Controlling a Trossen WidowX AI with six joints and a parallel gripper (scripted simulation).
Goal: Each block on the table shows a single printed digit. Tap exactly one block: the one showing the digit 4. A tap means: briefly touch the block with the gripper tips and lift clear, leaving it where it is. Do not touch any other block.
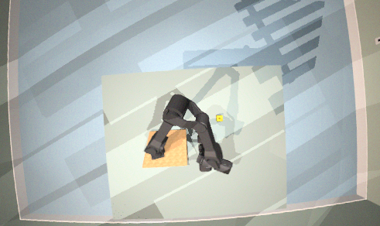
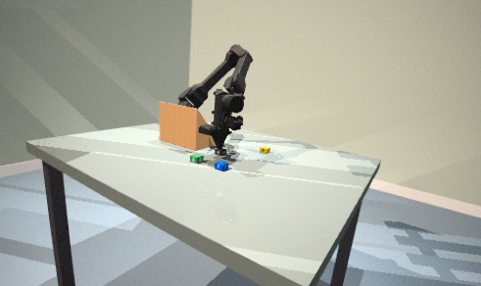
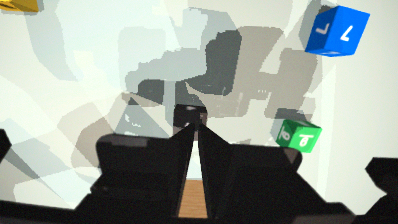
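My gripper tip is now 1 cm to the right of the dark grey block and 1 cm above it. Also, from my gripper tip: blue block 13 cm to the right, 8 cm ahead, 1 cm below; green block 12 cm to the right, 2 cm behind, 1 cm below; yellow block 15 cm to the left, 13 cm ahead, 1 cm below.
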